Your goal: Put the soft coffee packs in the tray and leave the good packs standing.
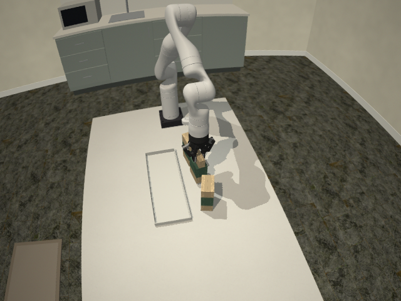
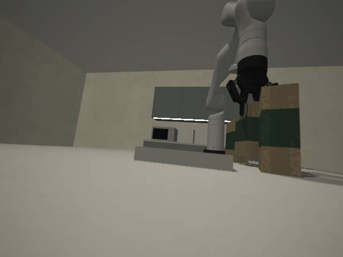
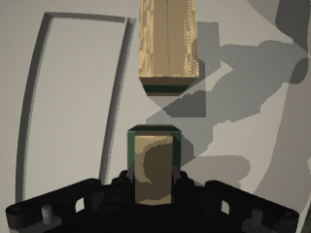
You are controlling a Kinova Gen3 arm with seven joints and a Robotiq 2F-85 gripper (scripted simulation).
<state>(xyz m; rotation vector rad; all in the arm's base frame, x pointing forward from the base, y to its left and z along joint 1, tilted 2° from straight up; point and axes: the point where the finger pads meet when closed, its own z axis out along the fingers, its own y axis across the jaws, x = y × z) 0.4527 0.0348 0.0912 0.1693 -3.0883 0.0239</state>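
The tray is 150 mm to the right of my hand and 140 mm below it.
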